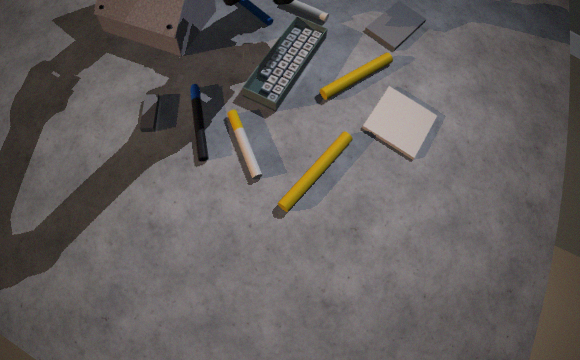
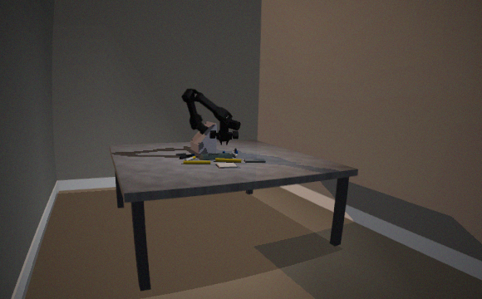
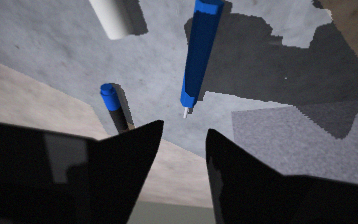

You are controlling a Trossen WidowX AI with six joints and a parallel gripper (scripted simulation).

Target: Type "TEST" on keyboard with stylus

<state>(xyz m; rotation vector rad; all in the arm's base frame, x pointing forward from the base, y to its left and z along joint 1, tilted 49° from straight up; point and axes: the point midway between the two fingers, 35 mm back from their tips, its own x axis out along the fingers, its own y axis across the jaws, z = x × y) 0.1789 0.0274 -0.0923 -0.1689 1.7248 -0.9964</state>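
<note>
Now: gripper tip 2 cm past the blue stylus, 1 cm to the right of it and 6 cm above it. The rest, counted from my gripper tip: white cylinder: 10 cm ahead, 4 cm to the left, 6 cm below; then grey pad: 27 cm ahead, 10 cm to the left, 6 cm below; then T key: 15 cm ahead, 9 cm to the right, 5 cm below.
</note>
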